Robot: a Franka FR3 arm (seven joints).
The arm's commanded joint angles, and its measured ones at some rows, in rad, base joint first. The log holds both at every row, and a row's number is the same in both.
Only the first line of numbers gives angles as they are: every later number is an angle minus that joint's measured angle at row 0.
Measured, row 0:
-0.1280 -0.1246 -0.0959 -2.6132 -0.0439 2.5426 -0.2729
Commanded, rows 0 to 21:
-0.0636 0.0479 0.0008 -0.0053 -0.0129 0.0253 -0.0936
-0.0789 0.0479 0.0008 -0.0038 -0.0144 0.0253 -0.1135
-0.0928 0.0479 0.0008 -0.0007 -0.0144 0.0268 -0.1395
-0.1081 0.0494 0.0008 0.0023 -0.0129 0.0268 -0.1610
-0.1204 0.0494 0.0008 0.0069 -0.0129 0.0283 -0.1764
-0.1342 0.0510 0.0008 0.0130 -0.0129 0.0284 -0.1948
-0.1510 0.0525 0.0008 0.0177 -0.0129 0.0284 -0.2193
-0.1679 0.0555 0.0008 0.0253 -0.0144 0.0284 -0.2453
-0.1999 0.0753 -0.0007 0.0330 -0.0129 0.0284 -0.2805
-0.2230 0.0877 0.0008 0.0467 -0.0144 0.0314 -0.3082
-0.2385 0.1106 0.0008 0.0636 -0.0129 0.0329 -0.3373
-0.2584 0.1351 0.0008 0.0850 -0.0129 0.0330 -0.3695
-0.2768 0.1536 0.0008 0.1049 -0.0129 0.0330 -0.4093
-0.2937 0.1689 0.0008 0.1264 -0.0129 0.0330 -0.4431
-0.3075 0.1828 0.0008 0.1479 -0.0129 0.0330 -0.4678
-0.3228 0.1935 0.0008 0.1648 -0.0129 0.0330 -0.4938
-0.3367 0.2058 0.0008 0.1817 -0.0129 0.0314 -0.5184
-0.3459 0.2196 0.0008 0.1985 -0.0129 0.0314 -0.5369
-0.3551 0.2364 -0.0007 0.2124 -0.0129 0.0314 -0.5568
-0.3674 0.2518 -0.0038 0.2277 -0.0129 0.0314 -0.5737
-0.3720 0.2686 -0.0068 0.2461 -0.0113 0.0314 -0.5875
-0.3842 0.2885 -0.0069 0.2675 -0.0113 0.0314 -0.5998
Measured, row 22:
-0.3390 0.1716 -0.0054 0.1936 -0.0007 0.0163 -0.5458
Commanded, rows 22 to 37:
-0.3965 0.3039 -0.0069 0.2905 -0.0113 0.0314 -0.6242
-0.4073 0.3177 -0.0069 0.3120 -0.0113 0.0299 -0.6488
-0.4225 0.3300 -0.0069 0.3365 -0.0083 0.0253 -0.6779
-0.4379 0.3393 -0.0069 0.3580 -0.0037 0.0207 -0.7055
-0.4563 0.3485 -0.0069 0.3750 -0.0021 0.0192 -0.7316
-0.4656 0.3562 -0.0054 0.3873 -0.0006 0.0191 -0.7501
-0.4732 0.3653 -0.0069 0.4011 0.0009 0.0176 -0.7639
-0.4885 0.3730 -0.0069 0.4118 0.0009 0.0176 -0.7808
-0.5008 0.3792 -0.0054 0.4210 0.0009 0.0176 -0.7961
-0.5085 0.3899 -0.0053 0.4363 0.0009 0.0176 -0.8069
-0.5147 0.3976 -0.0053 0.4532 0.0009 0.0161 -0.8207
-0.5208 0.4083 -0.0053 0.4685 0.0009 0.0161 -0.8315
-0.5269 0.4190 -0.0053 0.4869 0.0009 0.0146 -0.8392
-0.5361 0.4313 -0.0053 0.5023 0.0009 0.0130 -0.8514
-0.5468 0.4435 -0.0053 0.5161 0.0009 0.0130 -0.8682
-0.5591 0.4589 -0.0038 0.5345 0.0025 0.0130 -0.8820
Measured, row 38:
-0.5144 0.3776 -0.0131 0.4611 -0.0006 0.0161 -0.8290
